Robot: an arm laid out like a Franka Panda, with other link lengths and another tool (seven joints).
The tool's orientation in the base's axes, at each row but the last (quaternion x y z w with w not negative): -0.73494, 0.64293, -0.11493, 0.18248; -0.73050, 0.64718, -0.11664, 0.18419; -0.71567, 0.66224, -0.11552, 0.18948; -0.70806, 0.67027, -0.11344, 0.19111; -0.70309, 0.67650, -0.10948, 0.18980; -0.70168, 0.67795, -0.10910, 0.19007; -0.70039, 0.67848, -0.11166, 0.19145; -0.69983, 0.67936, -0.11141, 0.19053
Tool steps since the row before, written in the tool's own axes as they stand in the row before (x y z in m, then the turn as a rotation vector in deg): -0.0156, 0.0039, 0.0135, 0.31, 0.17, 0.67; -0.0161, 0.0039, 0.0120, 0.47, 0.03, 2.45; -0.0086, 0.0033, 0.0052, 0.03, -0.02, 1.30; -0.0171, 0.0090, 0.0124, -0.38, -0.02, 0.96; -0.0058, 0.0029, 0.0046, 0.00, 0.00, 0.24; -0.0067, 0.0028, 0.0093, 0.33, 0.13, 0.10; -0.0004, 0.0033, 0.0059, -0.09, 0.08, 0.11; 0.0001, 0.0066, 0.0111, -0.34, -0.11, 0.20
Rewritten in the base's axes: -0.0004, 0.0166, -0.0128, 0.16, -0.24, -0.70; -0.0008, 0.0170, -0.0114, 1.04, -0.18, -2.26; -0.0016, 0.0090, -0.0054, 0.56, 0.12, -1.17; -0.0043, 0.0182, -0.0133, 0.39, 0.49, -0.82; -0.0011, 0.0063, -0.0048, 0.10, 0.03, -0.22; 0.0009, 0.0077, -0.0089, -0.06, -0.32, -0.18; -0.0006, 0.0011, -0.0067, -0.03, 0.10, -0.12; -0.0014, 0.0012, -0.0128, 0.17, 0.36, -0.10
